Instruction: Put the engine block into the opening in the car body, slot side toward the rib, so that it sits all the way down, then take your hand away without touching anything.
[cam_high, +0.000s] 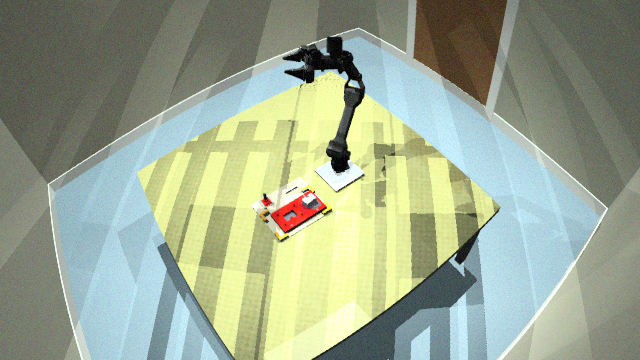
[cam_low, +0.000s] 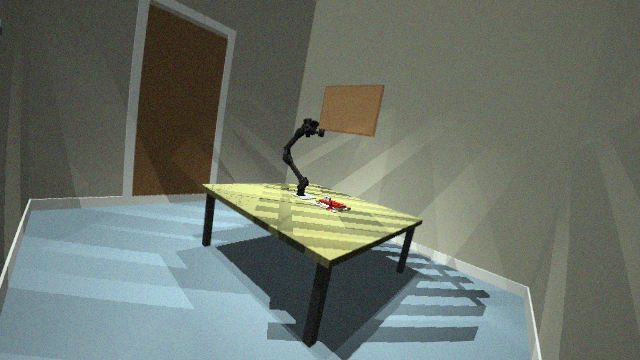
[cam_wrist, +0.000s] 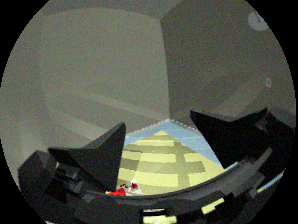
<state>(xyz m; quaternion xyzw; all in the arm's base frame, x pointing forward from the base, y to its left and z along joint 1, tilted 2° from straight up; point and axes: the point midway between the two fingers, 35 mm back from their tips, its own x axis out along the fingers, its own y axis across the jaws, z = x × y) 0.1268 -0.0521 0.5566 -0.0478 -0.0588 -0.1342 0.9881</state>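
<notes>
The grey engine block lies 520 mm below my gripper tip, 210 mm to the left of it and 30 mm ahead of it.
</notes>
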